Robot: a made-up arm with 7 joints. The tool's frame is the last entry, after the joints. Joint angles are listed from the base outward. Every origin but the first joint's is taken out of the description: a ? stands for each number. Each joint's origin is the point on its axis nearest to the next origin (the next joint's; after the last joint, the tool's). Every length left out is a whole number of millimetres.
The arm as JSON. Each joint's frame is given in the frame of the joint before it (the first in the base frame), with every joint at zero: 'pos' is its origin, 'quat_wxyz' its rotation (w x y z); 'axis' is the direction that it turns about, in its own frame. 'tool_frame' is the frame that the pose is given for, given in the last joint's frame.
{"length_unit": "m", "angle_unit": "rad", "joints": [
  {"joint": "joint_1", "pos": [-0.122, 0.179, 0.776], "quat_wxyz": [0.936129, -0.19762, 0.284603, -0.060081], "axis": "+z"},
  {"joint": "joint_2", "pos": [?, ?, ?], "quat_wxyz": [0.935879, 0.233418, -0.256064, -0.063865], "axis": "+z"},
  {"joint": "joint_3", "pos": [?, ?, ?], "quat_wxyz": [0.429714, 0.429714, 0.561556, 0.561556], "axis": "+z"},
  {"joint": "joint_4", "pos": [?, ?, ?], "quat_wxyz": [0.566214, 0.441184, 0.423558, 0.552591], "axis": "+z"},
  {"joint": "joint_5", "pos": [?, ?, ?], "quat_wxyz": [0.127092, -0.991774, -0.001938, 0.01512], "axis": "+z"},
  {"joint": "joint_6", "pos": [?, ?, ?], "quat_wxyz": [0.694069, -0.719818, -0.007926, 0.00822], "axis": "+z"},
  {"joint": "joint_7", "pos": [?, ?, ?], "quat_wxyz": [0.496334, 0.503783, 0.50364, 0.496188], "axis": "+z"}
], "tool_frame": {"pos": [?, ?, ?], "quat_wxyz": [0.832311, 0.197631, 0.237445, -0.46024]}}
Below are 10 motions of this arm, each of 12 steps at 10 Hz.
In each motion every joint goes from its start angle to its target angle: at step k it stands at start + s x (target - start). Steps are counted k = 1, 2, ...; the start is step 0. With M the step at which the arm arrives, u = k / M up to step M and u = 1 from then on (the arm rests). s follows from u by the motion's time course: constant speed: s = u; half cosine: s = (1 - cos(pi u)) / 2; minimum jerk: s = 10 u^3 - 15 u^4 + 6 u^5.
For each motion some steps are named. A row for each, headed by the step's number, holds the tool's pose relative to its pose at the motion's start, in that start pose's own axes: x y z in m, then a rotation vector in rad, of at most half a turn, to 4 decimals.
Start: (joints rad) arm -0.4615 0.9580 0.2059 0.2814 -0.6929 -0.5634 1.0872
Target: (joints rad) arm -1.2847 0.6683 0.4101 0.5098 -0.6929 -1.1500 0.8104
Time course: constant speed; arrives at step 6
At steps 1, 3, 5, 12:
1: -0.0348 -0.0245 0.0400 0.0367 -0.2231 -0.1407
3: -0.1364 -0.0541 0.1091 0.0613 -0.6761 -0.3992
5: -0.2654 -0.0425 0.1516 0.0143 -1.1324 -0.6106
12: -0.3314 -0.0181 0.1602 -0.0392 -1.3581 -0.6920

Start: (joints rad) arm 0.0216 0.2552 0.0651 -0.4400 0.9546 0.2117 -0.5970
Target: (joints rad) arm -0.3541 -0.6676 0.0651 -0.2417 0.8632 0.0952 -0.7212
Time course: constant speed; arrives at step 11
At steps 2, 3, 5, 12:
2: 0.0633 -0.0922 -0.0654 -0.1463 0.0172 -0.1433
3: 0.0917 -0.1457 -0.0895 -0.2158 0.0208 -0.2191
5: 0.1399 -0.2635 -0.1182 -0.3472 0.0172 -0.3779
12: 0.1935 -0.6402 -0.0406 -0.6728 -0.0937 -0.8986

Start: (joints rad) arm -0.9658 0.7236 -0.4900 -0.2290 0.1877 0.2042 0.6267
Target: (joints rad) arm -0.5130 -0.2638 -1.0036 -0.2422 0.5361 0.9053 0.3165
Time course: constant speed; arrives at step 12
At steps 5, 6, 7, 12:
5: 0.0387 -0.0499 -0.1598 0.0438 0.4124 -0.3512
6: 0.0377 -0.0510 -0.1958 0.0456 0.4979 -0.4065
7: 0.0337 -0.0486 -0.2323 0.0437 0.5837 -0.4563
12: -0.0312 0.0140 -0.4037 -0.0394 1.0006 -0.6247

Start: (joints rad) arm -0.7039 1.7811 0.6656 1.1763 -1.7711 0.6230 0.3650
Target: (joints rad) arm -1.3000 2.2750 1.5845 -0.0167 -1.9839 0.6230 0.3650
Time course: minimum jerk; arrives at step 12
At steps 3, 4, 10, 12:
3: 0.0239 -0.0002 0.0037 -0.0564 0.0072 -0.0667
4: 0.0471 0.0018 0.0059 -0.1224 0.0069 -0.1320
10: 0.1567 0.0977 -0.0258 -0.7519 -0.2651 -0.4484
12: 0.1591 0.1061 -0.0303 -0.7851 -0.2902 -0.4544

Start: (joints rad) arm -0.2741 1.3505 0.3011 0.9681 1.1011 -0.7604 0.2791
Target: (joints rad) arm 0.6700 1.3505 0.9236 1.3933 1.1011 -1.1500 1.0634
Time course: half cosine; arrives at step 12
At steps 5, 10, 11, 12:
5: -0.0233 0.2060 0.0231 0.3209 -0.2284 0.5869
10: -0.1952 0.4226 0.0948 0.9112 -0.6891 1.2377
11: -0.2158 0.4356 0.1032 0.9724 -0.7332 1.2739
12: -0.2230 0.4398 0.1062 0.9936 -0.7482 1.2852

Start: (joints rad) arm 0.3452 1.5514 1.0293 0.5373 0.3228 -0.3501 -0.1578
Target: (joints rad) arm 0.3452 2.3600 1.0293 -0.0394 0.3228 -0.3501 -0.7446
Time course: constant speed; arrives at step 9
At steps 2, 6, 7, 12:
2: 0.0082 0.0010 -0.0759 0.0196 0.0693 -0.0712
6: -0.0165 0.0123 -0.2198 0.0541 0.1944 -0.1938
7: -0.0305 0.0170 -0.2523 0.0632 0.2234 -0.2207
12: -0.0669 0.0280 -0.3111 0.0834 0.2798 -0.2710

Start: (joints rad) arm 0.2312 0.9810 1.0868 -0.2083 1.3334 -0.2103 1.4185
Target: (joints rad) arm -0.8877 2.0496 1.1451 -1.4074 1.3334 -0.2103 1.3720
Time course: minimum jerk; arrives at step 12
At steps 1, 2, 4, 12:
1: -0.0009 0.0014 -0.0011 -0.0049 0.0025 0.0024
2: -0.0061 0.0098 -0.0074 -0.0341 0.0176 0.0171
4: -0.0414 0.0533 -0.0419 -0.1957 0.0983 0.1006
12: -0.2417 0.1431 -0.1281 -0.8109 0.3817 0.4573

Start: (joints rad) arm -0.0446 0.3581 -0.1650 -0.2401 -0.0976 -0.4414 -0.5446
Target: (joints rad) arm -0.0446 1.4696 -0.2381 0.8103 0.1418 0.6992 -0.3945
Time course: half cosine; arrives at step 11
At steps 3, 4, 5, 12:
3: -0.0132 0.0665 -0.1053 -0.2116 0.1688 0.0313
4: -0.0384 0.1006 -0.1827 -0.3776 0.2754 0.0608
5: -0.0814 0.1236 -0.2711 -0.5844 0.3843 0.1016
12: -0.3399 0.0083 -0.5431 -1.6093 0.6434 0.3297

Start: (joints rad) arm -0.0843 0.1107 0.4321 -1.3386 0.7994 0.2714 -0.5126
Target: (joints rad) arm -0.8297 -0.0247 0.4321 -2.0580 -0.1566 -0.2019 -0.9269
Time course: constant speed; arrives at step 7
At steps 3, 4, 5, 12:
3: 0.0020 -0.0669 -0.1099 -0.1056 -0.1089 0.0943
4: 0.0144 -0.0970 -0.1393 -0.1412 -0.1397 0.1111
5: 0.0323 -0.1298 -0.1631 -0.1754 -0.1704 0.1204
12: 0.0812 -0.1996 -0.1899 -0.2349 -0.2373 0.1192

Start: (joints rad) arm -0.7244 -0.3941 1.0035 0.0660 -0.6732 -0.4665 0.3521
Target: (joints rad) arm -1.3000 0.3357 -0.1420 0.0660 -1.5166 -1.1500 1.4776
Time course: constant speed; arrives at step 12
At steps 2, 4, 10, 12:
2: -0.0600 -0.0637 -0.0560 -0.0032 0.1191 -0.0011
4: -0.1350 -0.1162 -0.0876 -0.0054 0.1983 -0.0299
10: -0.3691 -0.1625 -0.0885 -0.1638 0.2701 -0.2600
12: -0.4271 -0.1432 -0.0805 -0.2982 0.2846 -0.3686

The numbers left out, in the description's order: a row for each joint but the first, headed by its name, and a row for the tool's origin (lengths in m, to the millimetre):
joint_2: -0.034 -0.018 0.0
joint_3: 0.252 0.016 0.0
joint_4: 0.209 -0.3 0.0
joint_5: 0.0 -0.007 0.0
joint_6: -0.11 -0.093 0.0
joint_7: 0.04 -0.031 0.0
tool: 0.26 0.009 0.0

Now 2 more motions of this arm.
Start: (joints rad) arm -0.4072 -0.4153 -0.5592 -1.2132 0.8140 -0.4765 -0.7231
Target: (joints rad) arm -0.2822 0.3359 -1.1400 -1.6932 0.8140 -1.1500 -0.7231
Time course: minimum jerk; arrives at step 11
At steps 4, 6, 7, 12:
4: -0.0861 0.0398 0.0564 0.1797 -0.1219 0.4016
6: -0.1978 0.0226 0.0914 0.3328 -0.2826 0.9330
7: -0.2408 -0.0068 0.0893 0.3664 -0.3597 1.1949
12: -0.2822 -0.0710 0.0617 0.3494 -0.4794 1.6191

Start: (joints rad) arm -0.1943 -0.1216 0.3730 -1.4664 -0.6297 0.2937 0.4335
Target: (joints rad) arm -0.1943 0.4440 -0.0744 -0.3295 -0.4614 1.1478 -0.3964
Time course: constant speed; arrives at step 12
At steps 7, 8, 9, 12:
7: -0.0323 0.1572 -0.1595 -0.2470 0.4211 0.0197
8: -0.0423 0.1705 -0.1913 -0.3212 0.4556 0.0063
9: -0.0532 0.1802 -0.2239 -0.4023 0.4806 -0.0098
12: -0.0865 0.1871 -0.3201 -0.6745 0.4930 -0.0688

